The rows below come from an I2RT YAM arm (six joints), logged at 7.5 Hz.
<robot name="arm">
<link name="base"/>
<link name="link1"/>
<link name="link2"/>
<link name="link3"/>
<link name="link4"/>
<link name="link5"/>
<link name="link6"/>
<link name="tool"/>
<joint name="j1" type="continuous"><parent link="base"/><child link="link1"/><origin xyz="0 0 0.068" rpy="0 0 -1.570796"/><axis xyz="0 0 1"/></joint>
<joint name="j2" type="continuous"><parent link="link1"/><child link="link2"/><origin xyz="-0.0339 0.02 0.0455" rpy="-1.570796 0 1.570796"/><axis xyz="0 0 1"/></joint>
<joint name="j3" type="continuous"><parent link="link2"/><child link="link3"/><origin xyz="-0.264 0 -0.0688" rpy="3.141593 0 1.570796"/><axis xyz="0 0 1"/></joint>
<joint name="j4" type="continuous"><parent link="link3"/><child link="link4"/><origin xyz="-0.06 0.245 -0.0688" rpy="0 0 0"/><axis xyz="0 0 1"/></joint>
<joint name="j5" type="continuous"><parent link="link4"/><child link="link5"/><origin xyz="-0.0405 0.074 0.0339" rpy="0 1.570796 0"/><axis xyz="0 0 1"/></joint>
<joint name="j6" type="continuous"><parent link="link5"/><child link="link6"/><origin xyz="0 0.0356 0.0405" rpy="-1.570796 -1.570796 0"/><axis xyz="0 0 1"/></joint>
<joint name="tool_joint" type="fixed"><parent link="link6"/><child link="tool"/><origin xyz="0 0 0" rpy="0 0 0"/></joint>
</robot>
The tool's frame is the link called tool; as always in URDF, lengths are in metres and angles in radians. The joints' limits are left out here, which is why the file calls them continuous.
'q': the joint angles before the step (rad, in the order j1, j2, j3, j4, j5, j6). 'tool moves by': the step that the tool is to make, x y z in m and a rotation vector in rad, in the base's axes. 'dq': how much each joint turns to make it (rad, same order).
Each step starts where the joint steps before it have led.
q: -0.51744, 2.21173, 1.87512, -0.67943, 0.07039, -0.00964
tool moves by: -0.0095, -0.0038, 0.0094, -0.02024, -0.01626, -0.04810
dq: -0.01476, -0.03948, -0.03166, 0.01447, 0.02579, 0.02320
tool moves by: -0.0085, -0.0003, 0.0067, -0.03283, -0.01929, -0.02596
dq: -0.00776, -0.04470, -0.05205, 0.04018, 0.02541, 0.00484
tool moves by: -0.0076, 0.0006, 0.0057, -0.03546, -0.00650, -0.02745
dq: -0.00461, -0.03824, -0.04264, 0.02787, 0.03527, 0.00286
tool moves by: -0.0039, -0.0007, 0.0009, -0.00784, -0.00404, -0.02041
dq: -0.00466, -0.01420, -0.01969, 0.01138, 0.01305, 0.01007
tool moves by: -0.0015, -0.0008, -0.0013, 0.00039, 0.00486, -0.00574
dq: -0.00290, -0.00132, -0.00607, 0.00024, 0.00346, 0.00098
